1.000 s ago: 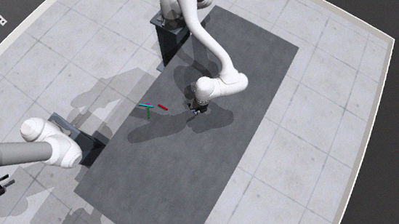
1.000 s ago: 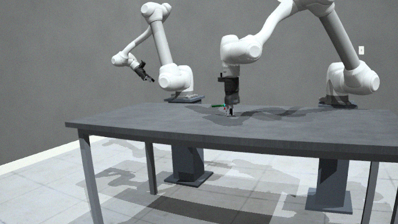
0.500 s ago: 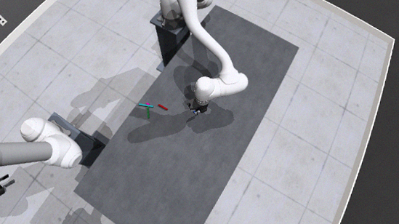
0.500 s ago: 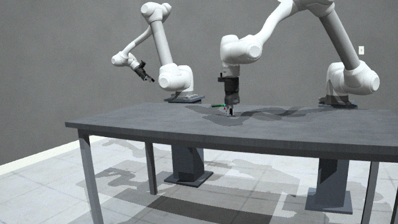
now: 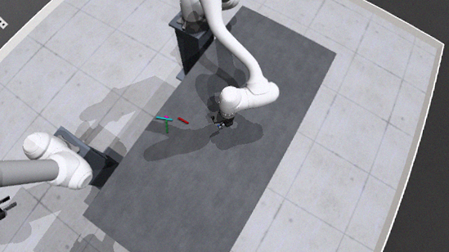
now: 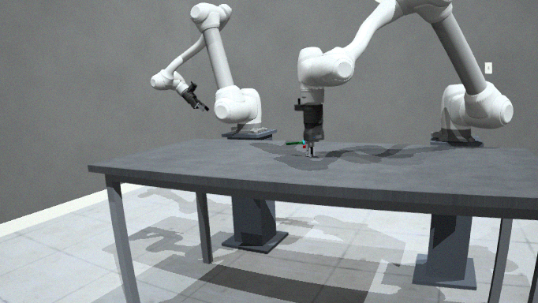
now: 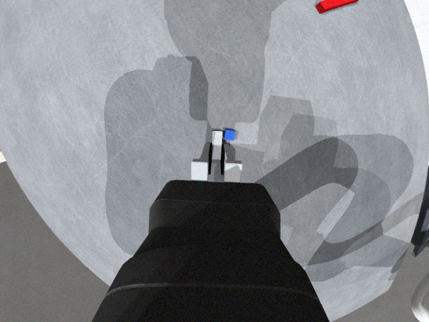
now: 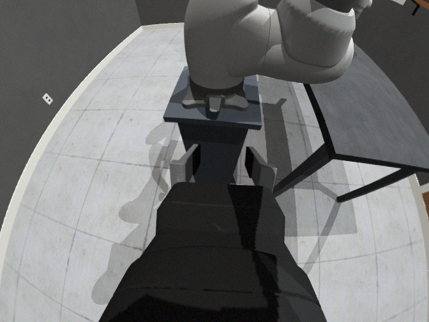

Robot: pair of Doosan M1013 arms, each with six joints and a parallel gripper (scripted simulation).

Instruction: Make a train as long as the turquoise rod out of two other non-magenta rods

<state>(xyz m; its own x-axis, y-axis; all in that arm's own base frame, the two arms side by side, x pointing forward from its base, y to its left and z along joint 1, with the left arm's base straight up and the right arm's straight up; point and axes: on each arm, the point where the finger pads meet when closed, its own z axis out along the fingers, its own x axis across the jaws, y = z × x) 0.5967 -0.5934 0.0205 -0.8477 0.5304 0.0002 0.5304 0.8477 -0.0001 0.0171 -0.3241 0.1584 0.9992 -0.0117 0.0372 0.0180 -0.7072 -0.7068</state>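
Right now my left hand is 20 mm above the grey rod and 10 mm to the left of it. Round my left hand: blue rod 20 mm below, 20 mm behind, 10 mm to the right; then green rod 260 mm behind, 200 mm to the right, 20 mm below; then red rod 210 mm behind, 120 mm to the right, 20 mm below.
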